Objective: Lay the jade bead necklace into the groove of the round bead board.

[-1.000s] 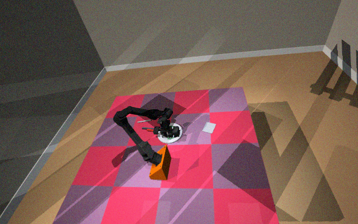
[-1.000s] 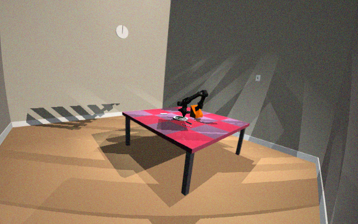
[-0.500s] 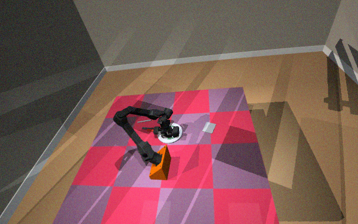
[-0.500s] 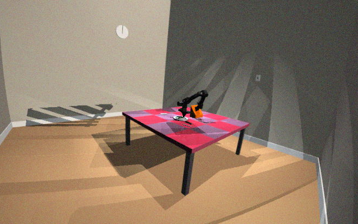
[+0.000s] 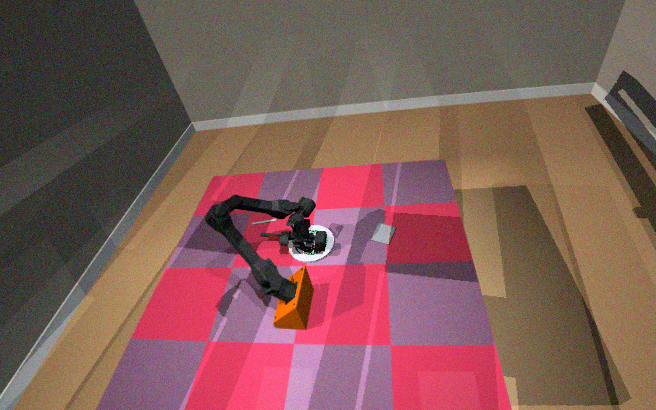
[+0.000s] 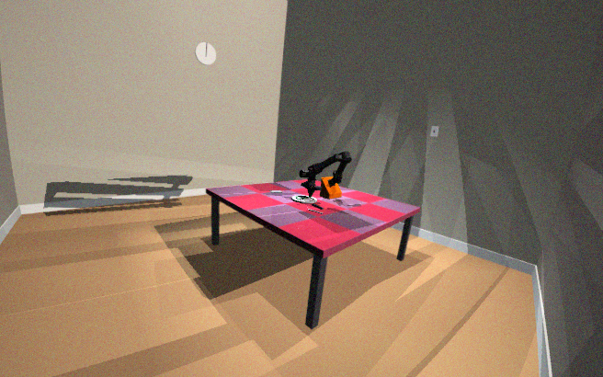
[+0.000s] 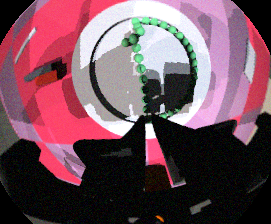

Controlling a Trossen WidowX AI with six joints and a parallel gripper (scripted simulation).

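The round white bead board lies 6 cm ahead of my gripper tip, 1 cm to the right of it and 1 cm below it. Also, from my gripper tip: red-handled tool 10 cm ahead, 17 cm to the left, 2 cm below; flat grey pad 9 cm ahead, 32 cm to the right, 2 cm below; thin white rod 21 cm ahead, 24 cm to the left, 2 cm below.
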